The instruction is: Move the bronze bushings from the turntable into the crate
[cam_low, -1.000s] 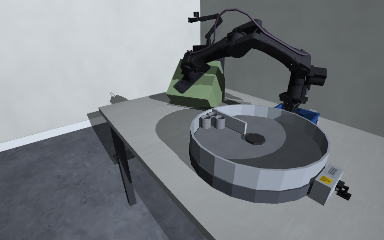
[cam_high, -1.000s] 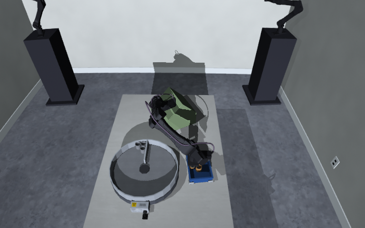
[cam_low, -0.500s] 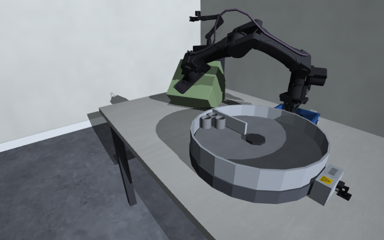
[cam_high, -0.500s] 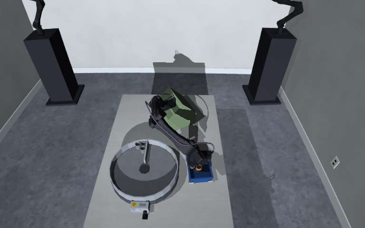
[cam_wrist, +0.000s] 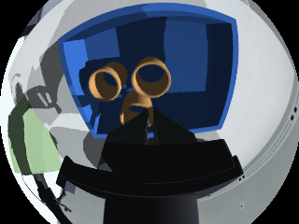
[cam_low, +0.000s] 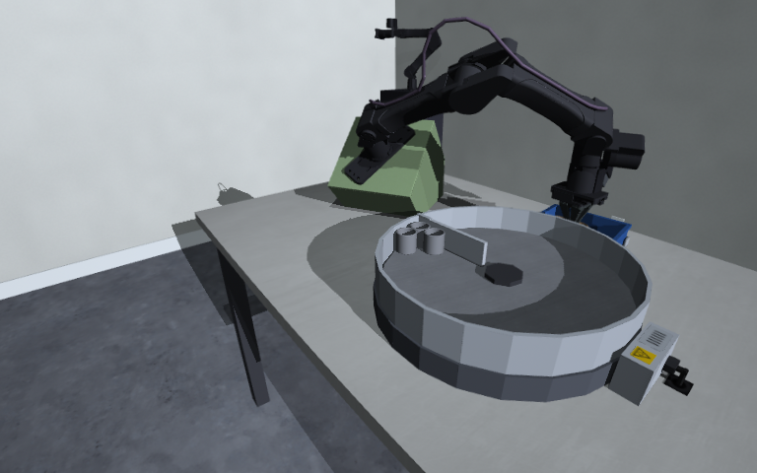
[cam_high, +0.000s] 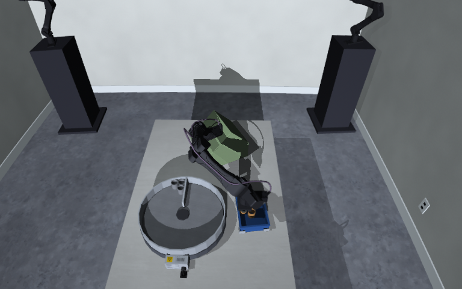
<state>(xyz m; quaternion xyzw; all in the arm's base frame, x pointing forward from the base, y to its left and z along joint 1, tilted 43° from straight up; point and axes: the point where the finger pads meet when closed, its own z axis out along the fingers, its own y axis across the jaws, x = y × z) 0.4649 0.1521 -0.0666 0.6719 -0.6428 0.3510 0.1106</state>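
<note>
Now: hand 4 cm to the right of the blue crate and 2 cm above it. Also, from my hand: turntable (1 cm ahead, 30 cm to the right, 1 cm above).
</note>
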